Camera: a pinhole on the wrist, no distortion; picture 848 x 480 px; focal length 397.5 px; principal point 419.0 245.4 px. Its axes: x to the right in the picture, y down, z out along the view. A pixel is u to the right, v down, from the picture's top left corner.
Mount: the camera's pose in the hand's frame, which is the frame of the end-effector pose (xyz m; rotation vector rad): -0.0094 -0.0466 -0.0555 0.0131 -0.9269 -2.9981
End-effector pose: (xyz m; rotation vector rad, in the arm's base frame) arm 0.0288 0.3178 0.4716 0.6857 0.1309 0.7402
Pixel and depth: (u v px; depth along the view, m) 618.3 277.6 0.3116
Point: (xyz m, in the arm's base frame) -0.0846 0.1503 0.6842
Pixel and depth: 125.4 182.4 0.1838
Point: 0.1014 0.4011 0.6003
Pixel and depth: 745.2 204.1 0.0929
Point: -0.0378 0.2598 0.4810
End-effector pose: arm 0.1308 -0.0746 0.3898 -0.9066 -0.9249 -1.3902
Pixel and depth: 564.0 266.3 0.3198
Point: 0.2532 0.1743 0.3569
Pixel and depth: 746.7 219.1 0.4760
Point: 0.3859 0.3718 0.1420
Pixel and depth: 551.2 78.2 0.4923
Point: 0.5362 0.2048 0.3235
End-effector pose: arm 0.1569 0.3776 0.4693 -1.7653 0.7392 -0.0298
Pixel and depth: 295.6 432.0 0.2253
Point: 0.2797 0.5138 0.3906
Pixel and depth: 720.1 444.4 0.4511
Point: 0.0330 0.9294 0.4258
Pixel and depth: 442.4 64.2 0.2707
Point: 0.0762 0.4472 0.2636
